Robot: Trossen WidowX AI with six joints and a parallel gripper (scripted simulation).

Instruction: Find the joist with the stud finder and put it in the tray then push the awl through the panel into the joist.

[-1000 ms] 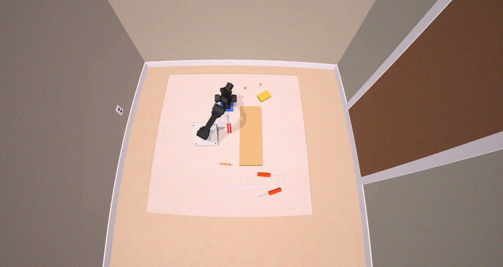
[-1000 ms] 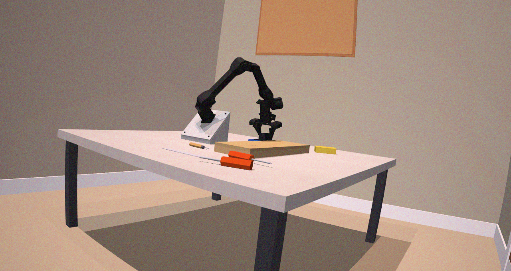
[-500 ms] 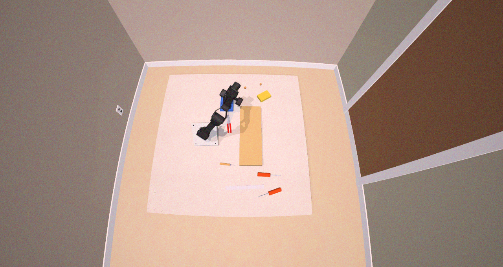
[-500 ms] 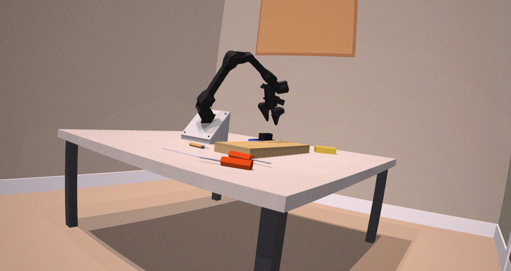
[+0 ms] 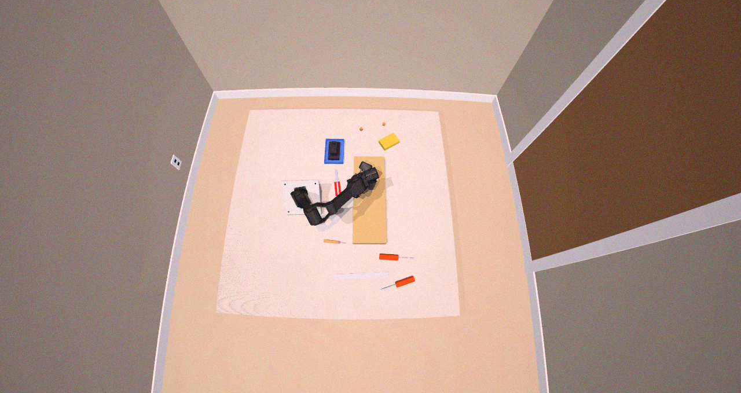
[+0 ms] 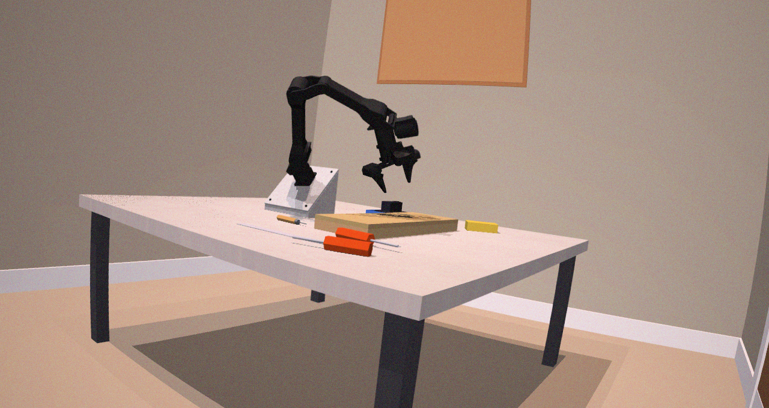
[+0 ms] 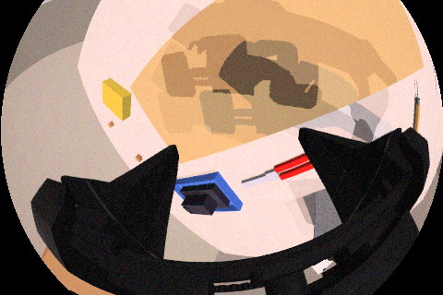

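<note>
The awl is 170 mm behind my gripper tip, 300 mm to the right of it and 120 mm below it. Also, from my gripper tip: black stud finder 130 mm behind, 280 mm to the left, 80 mm below; then blue tray 130 mm behind, 260 mm to the left, 110 mm below; then yellow block 210 mm ahead, 280 mm to the left, 110 mm below.
</note>
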